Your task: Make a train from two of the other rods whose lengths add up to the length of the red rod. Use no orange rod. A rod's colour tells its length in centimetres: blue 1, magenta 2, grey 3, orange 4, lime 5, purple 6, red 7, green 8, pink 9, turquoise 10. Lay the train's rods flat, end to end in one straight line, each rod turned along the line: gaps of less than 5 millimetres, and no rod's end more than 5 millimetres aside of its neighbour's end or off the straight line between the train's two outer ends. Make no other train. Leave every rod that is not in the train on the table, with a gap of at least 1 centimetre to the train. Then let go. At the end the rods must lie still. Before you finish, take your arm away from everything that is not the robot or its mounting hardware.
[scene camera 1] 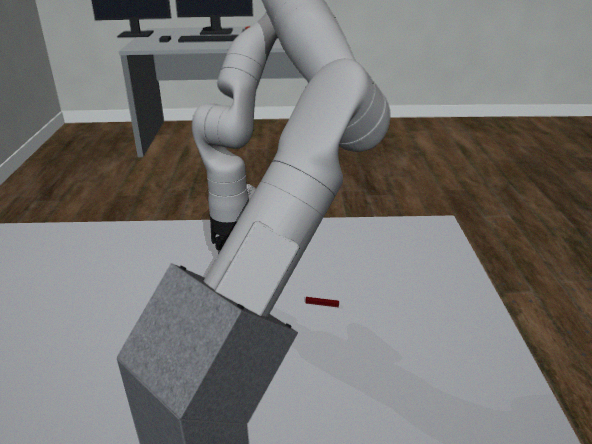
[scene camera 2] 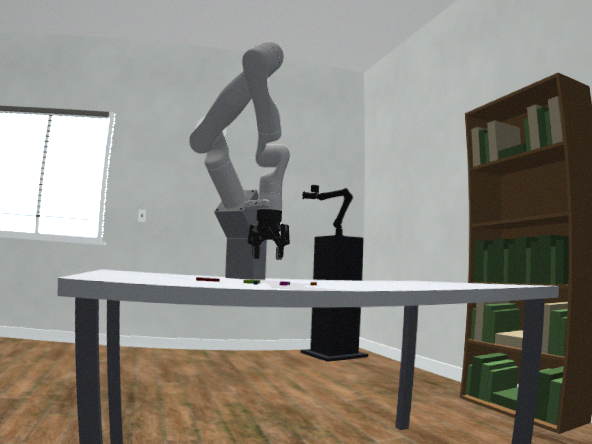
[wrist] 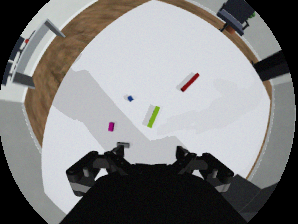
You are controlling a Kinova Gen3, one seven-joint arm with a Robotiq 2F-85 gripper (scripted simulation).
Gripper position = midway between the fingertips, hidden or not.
Note:
I see my gripper (scene camera 2: 267, 259).
My gripper is seen too in the wrist view (wrist: 150, 151).

